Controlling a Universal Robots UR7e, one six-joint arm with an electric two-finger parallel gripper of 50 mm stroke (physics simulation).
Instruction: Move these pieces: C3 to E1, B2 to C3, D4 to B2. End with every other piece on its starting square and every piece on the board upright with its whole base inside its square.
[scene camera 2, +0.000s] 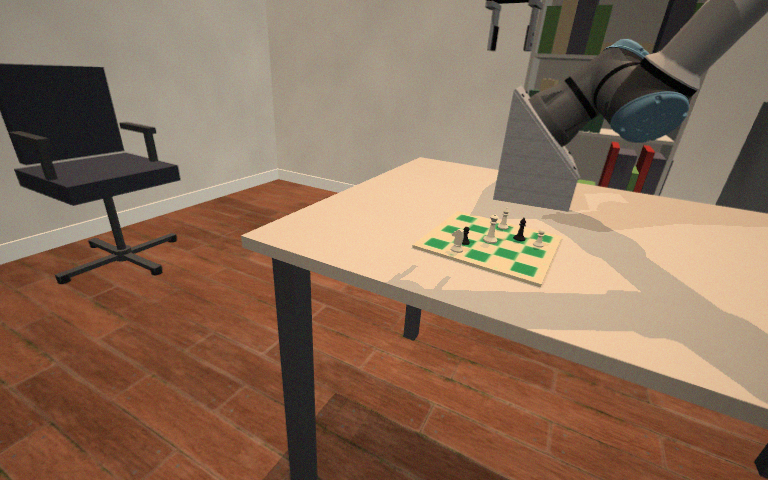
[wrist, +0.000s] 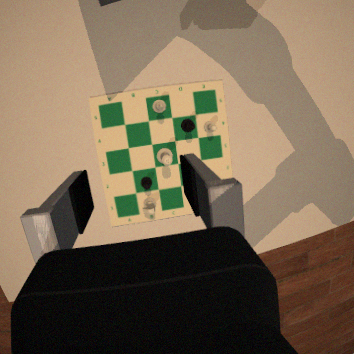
chessboard: scene camera 2; wrist
same spot on chessboard: (wrist: 128, 133) = (scene camera 2: 471, 226)
